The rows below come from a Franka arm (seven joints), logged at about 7 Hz.
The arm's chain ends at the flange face. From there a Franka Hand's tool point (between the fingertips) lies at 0.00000 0.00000 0.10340 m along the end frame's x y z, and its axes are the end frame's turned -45 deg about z.
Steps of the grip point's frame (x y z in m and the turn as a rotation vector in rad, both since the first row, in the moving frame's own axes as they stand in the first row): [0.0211 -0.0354 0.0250 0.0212 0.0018 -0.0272]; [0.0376 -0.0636 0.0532 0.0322 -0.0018 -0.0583]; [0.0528 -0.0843 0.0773 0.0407 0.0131 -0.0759]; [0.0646 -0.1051 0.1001 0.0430 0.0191 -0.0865]
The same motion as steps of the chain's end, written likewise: [-0.0087 -0.0383 0.0250 0.0163 -0.0137 -0.0272]; [-0.0158 -0.0694 0.0533 0.0215 -0.0240 -0.0583]; [-0.0201 -0.0931 0.0774 0.0380 -0.0195 -0.0759]; [-0.0267 -0.1155 0.1002 0.0439 -0.0169 -0.0865]
